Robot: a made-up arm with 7 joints.
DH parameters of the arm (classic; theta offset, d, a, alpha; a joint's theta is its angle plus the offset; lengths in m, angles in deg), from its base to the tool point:
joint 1: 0 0.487 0 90
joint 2: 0 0.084 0 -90
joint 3: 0 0.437 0.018 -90
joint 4: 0 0.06 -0.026 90
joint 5: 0 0.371 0 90
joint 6: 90 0.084 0.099 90
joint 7: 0 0.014 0 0
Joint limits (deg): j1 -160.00..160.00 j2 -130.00..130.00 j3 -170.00..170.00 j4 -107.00..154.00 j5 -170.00..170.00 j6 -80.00..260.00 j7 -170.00..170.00
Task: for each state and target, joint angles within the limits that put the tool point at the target. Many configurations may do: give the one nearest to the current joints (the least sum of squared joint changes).
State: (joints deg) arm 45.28 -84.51 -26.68 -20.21 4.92 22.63 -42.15
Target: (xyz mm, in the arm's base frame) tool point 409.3 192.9 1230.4
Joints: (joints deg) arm 30.76 -45.86 -17.01 -25.23 4.29 22.74 -42.15
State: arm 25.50 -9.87 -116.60 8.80 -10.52 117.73 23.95
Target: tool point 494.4 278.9 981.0
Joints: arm 24.19 -42.12 -121.77 -7.80 -15.44 122.21 23.95
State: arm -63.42 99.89 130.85 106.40 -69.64 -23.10 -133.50
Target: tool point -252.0 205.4 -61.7
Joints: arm -37.82 100.40 169.35 104.06 -75.41 -16.45 -133.50
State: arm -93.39 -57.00 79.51 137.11 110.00 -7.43 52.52
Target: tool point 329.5 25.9 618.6
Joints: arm -70.17 -52.51 80.21 122.95 113.45 -8.12 52.52
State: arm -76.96 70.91 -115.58 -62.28 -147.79 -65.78 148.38
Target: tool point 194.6 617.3 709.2
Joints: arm -83.62 85.97 -106.09 -46.90 -145.75 -60.37 148.38
